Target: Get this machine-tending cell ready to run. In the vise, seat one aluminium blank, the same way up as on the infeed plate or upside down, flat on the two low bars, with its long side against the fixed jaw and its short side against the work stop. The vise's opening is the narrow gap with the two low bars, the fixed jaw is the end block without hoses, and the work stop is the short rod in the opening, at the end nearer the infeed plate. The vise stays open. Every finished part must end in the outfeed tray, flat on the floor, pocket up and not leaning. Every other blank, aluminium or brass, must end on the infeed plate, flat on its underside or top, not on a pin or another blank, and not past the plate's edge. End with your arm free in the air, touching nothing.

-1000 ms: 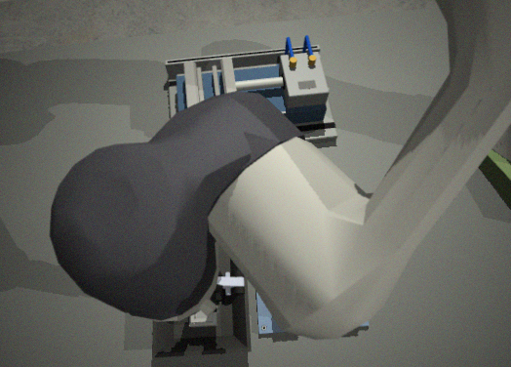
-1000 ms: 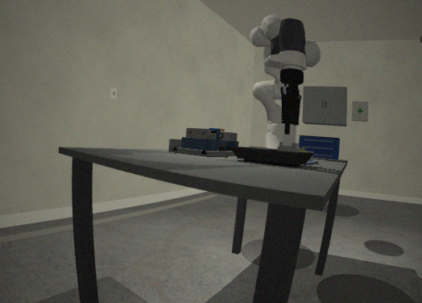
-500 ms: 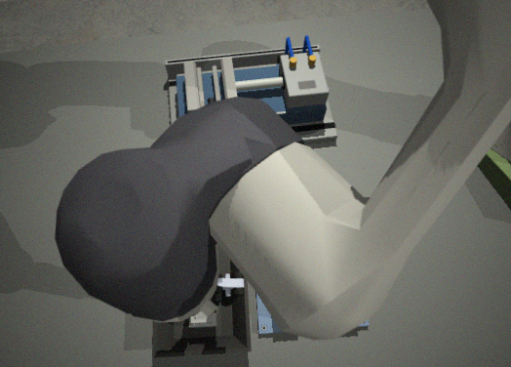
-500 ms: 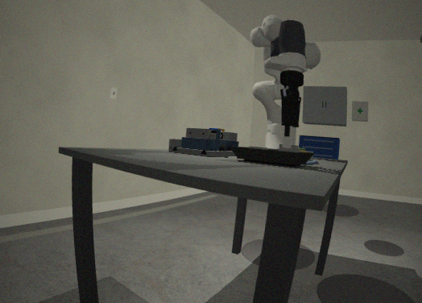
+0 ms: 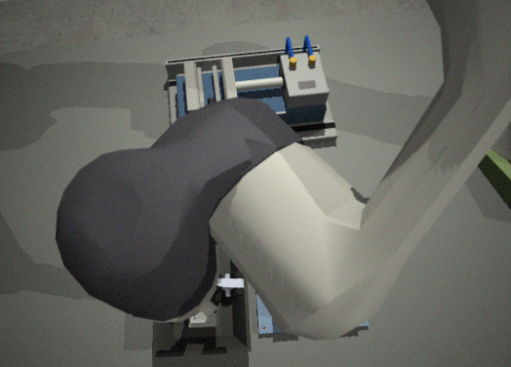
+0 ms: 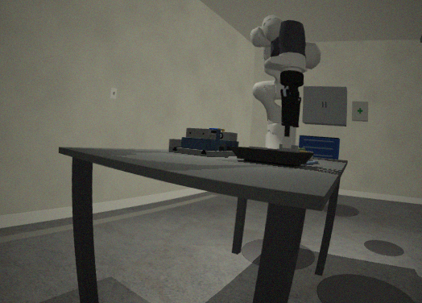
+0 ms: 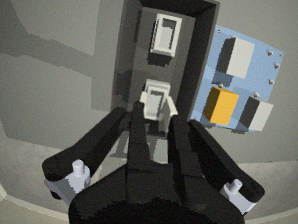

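My gripper is now 13 cm past the brass blank, 1 cm to the left of it and 6 cm above it. Round my hand: work stop (3 cm behind, 31 cm to the right, 1 cm above); then moving jaw (6 cm behind, 36 cm to the right, 1 cm below); then fixed jaw (36 cm to the right, 1 cm below).
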